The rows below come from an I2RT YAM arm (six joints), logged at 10 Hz.
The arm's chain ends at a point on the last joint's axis. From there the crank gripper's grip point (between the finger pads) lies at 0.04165 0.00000 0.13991 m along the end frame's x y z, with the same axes.
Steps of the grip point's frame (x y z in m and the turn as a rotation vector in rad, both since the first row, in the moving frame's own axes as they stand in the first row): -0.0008, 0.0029, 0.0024, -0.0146, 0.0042, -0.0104; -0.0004, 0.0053, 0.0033, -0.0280, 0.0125, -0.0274; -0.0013, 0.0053, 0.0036, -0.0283, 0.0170, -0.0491; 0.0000, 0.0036, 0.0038, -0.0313, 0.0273, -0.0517; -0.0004, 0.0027, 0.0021, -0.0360, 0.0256, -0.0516; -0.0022, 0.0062, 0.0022, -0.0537, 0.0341, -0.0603; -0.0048, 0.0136, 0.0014, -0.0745, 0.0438, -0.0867; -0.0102, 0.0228, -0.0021, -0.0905, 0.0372, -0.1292
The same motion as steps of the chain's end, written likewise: -0.0014, 0.0013, 0.0026, -0.0146, 0.0042, -0.0104; -0.0022, 0.0026, 0.0039, -0.0280, 0.0125, -0.0274; -0.0037, 0.0035, 0.0044, -0.0283, 0.0170, -0.0491; -0.0039, 0.0015, 0.0050, -0.0313, 0.0273, -0.0517; -0.0040, -0.0001, 0.0033, -0.0360, 0.0256, -0.0516; -0.0071, 0.0014, 0.0038, -0.0537, 0.0341, -0.0603; -0.0112, 0.0071, 0.0036, -0.0745, 0.0438, -0.0867; -0.0158, 0.0160, -0.0001, -0.0905, 0.0372, -0.1292
